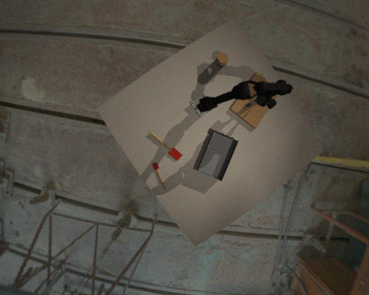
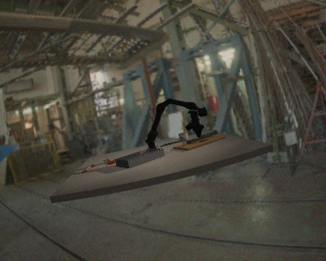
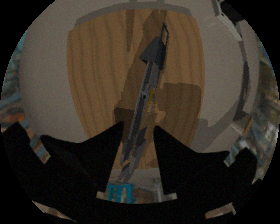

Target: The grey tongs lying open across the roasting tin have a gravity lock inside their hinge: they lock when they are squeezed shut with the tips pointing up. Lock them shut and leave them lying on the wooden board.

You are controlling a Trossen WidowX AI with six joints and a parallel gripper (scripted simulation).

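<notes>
Right now my gripper tip is 40 mm above the wooden board. Round my gripper tip: roasting tin: 200 mm ahead, 470 mm to the right, 20 mm below.
</notes>
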